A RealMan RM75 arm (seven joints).
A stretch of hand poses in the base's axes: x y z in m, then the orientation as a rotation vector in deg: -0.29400 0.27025 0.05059 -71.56 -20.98 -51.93; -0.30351 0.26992 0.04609 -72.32 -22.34 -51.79; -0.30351 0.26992 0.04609 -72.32 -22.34 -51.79; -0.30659 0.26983 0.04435 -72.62 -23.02 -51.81; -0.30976 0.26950 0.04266 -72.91 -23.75 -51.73; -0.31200 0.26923 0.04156 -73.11 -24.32 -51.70; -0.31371 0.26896 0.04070 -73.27 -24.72 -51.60; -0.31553 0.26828 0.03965 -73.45 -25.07 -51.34; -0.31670 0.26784 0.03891 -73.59 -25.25 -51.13; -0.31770 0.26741 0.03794 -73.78 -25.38 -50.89; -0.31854 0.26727 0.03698 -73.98 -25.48 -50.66; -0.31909 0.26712 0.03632 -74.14 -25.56 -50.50; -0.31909 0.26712 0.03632 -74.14 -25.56 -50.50; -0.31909 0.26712 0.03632 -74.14 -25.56 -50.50; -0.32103 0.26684 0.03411 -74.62 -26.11 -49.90; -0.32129 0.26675 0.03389 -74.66 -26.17 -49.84; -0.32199 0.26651 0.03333 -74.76 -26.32 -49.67; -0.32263 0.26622 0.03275 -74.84 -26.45 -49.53; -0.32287 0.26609 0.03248 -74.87 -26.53 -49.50
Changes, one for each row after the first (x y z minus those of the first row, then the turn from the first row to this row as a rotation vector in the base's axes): -0.00951 -0.00033 -0.00450 -1.24 -0.58 0.48; -0.00951 -0.00033 -0.00450 -1.24 -0.58 0.48; -0.01259 -0.00042 -0.00624 -1.80 -0.94 0.68; -0.01576 -0.00075 -0.00793 -2.36 -1.29 0.97; -0.01800 -0.00102 -0.00903 -2.78 -1.58 1.18; -0.01971 -0.00129 -0.00989 -3.10 -1.74 1.39; -0.02153 -0.00197 -0.01094 -3.40 -1.77 1.68; -0.02270 -0.00241 -0.01168 -3.60 -1.73 1.87; -0.02370 -0.00284 -0.01265 -3.82 -1.63 2.05; -0.02454 -0.00298 -0.01361 -4.03 -1.51 2.20; -0.02509 -0.00313 -0.01427 -4.20 -1.42 2.30; -0.02509 -0.00313 -0.01427 -4.20 -1.42 2.30; -0.02509 -0.00313 -0.01427 -4.20 -1.42 2.30; -0.02703 -0.00341 -0.01648 -4.85 -1.31 2.83; -0.02729 -0.00350 -0.01670 -4.91 -1.31 2.89; -0.02799 -0.00374 -0.01726 -5.06 -1.28 3.05; -0.02863 -0.00403 -0.01784 -5.19 -1.26 3.19; -0.02887 -0.00416 -0.01811 -5.25 -1.29 3.24
